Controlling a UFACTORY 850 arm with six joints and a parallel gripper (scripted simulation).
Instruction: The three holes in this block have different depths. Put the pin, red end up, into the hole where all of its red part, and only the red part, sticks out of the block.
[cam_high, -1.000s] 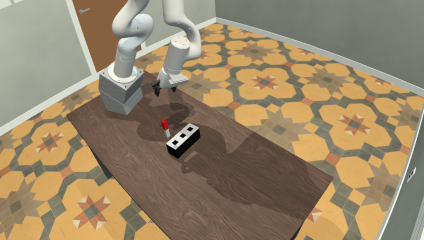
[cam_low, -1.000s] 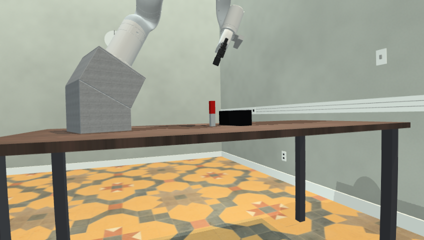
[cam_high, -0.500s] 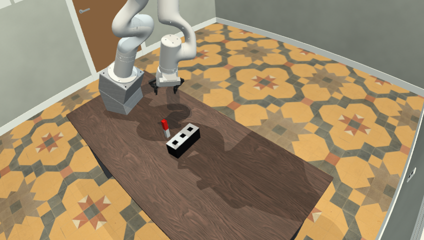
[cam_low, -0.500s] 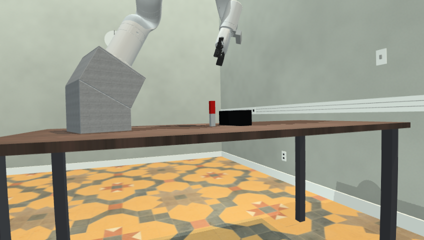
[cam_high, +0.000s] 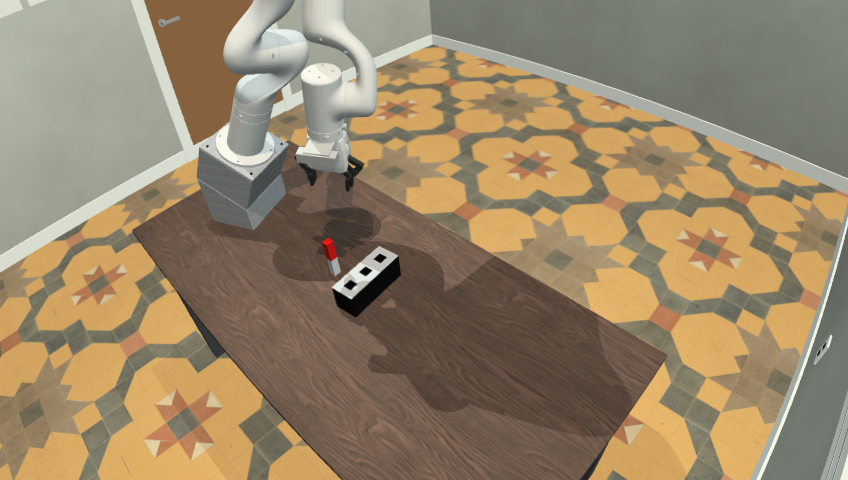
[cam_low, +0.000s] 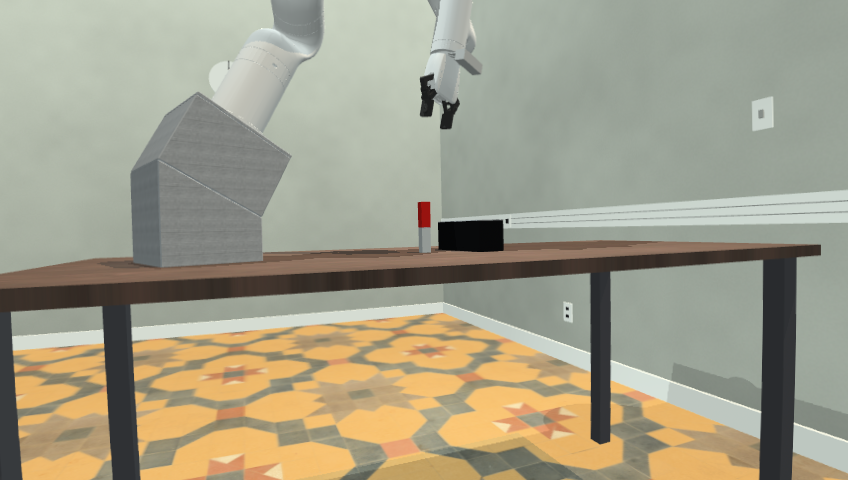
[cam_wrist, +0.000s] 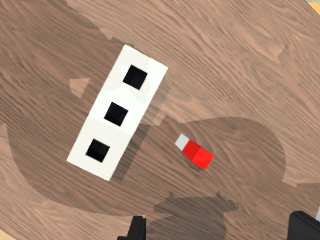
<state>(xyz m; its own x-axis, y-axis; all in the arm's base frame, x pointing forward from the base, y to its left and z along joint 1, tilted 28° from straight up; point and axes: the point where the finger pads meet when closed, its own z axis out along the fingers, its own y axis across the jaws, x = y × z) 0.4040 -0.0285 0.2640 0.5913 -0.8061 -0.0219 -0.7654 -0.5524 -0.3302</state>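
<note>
My hand is 50 mm past the pin, 30 mm to the left of it and 240 mm above it. Round my hand: black block: 80 mm ahead, 290 mm below.
</note>
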